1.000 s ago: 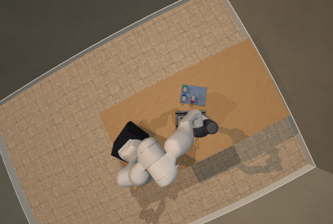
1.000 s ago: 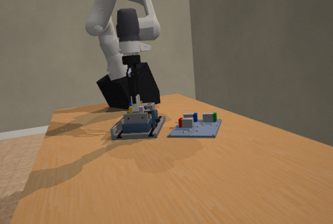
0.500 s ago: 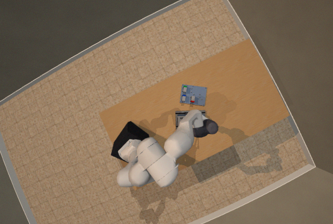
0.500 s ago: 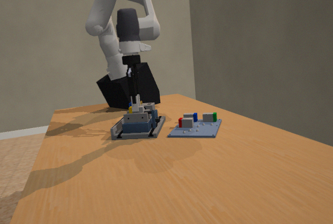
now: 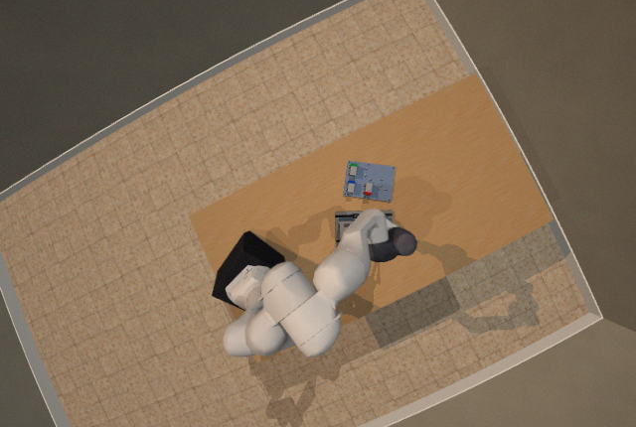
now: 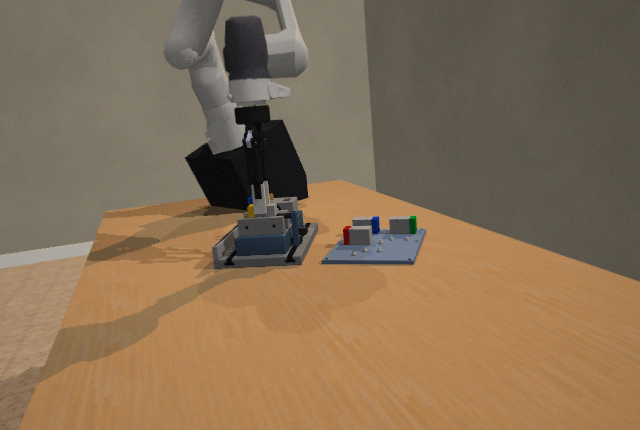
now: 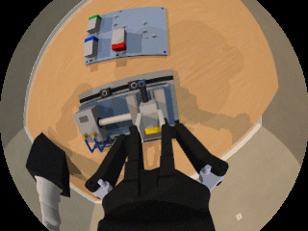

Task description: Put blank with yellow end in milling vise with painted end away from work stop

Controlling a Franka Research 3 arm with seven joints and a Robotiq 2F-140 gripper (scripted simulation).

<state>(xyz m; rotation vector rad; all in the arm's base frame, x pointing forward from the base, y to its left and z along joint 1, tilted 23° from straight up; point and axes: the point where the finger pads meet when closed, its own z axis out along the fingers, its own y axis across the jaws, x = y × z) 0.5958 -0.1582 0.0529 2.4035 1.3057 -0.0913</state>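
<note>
My gripper is now 40 mm above the yellow-ended blank. The rest, counted from my hand: infeed plate 110 mm ahead, 220 mm to the left, 130 mm below; red-ended blank 80 mm ahead, 190 mm to the left, 110 mm below; blue-ended blank 10 mm ahead, 260 mm to the left, 110 mm below.
</note>
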